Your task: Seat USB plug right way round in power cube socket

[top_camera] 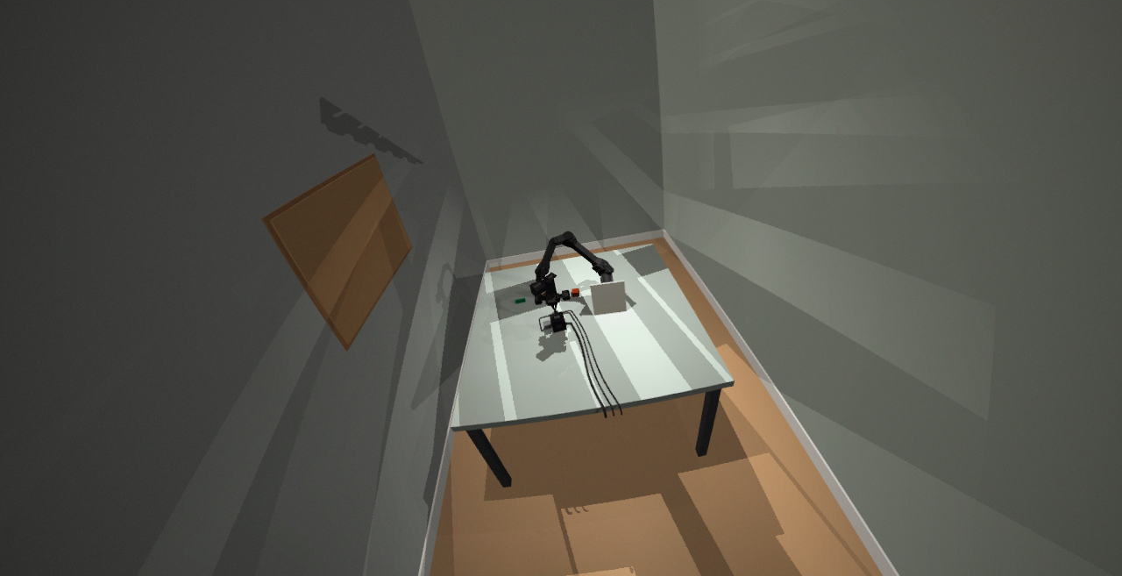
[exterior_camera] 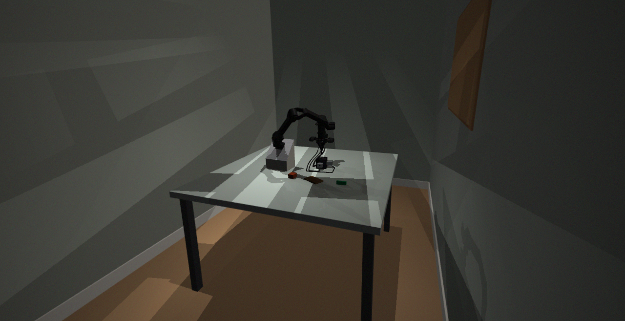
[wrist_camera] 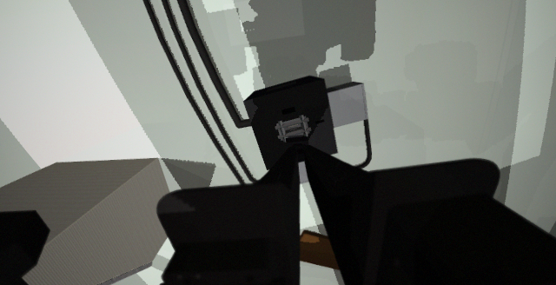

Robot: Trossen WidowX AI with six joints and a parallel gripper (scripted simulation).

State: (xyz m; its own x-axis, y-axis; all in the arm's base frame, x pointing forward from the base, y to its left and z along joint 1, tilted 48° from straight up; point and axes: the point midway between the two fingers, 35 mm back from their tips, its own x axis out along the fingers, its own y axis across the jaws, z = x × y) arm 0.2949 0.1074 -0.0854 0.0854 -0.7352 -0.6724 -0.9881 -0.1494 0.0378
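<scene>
The USB plug lies 2 cm below my gripper tip. Also, from my gripper tip: brown plate 8 cm ahead, 28 cm to the right, 13 cm below; then green block 28 cm ahead, 26 cm to the right, 12 cm below; then red block 8 cm behind, 30 cm to the right, 12 cm below.
</scene>
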